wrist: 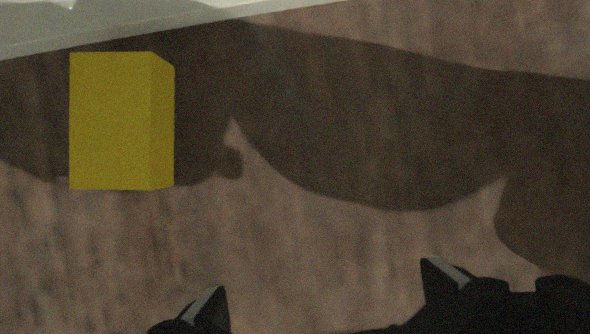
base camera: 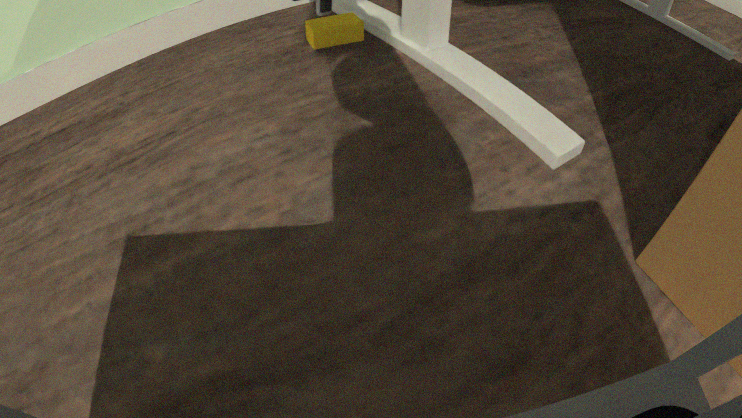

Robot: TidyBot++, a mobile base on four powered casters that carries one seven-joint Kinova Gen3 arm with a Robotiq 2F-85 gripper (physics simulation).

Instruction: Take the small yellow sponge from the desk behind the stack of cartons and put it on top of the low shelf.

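Places are measured from the arm's base along level axes (x ahead, y left, z up), in centimetres.
Pixels of known places: gripper, fingertip midpoint: (wrist: 324, 294) (base camera: 309, 6).
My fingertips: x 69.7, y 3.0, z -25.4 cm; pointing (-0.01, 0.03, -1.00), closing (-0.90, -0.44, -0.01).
Behind a point stands the place of what it marks.
A yellow block (base camera: 334, 31) {x 83.6, y -0.7, z -36.3 cm} (wrist: 110, 120) {x 86.7, y -0.7, z -35.1 cm}, the sponge by its colour, lies on the floor beside the white foot of the desk (base camera: 498, 98) {x 59.7, y -24.0, z -37.1 cm} (wrist: 200, 15) {x 83.7, y -10.5, z -37.9 cm}. My gripper (wrist: 324, 294) {x 69.7, y 3.0, z -25.4 cm} is open and empty, above the floor. In the wrist view its fingers are at the bottom and the block is at the upper left, apart from them. A small dark part of the gripper shows at the top edge of the base view, just above the block. A tan carton (base camera: 695, 223) {x 27.4, y -35.9, z -29.1 cm} stands at the right of the base view. The desk top and the low shelf do not show.
A white upright leg (base camera: 425, 20) {x 75.9, y -15.9, z -31.1 cm} rises from the desk's foot. A pale skirting (base camera: 103, 64) {x 90.2, y 54.3, z -36.9 cm} and a green wall (base camera: 67, 31) {x 89.1, y 59.8, z -26.1 cm} are at the upper left. A grey frame bar (base camera: 690, 33) {x 116.4, y -132.9, z -37.9 cm} is at the upper right. My arm's shadow falls across the floor (base camera: 207, 171) {x 50.6, y 17.3, z -39.6 cm}.
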